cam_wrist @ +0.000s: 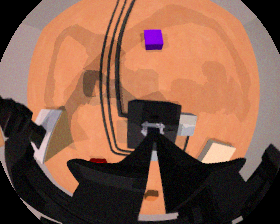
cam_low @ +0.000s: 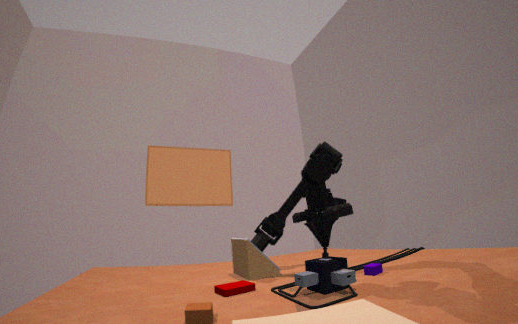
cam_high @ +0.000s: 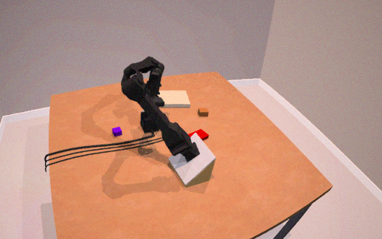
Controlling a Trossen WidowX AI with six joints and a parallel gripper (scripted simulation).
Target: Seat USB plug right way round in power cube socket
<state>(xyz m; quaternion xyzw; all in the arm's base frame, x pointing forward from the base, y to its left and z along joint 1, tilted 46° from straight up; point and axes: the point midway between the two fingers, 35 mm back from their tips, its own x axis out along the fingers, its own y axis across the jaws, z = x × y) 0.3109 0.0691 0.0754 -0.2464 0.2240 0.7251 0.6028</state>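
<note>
The USB plug is 20 mm below my gripper tip. The rest, counted from my gripper tip: USB socket: 40 mm below; then red block: 120 mm behind, 220 mm to the right, 100 mm below; then purple cube: 20 mm behind, 170 mm to the left, 90 mm below.
</note>
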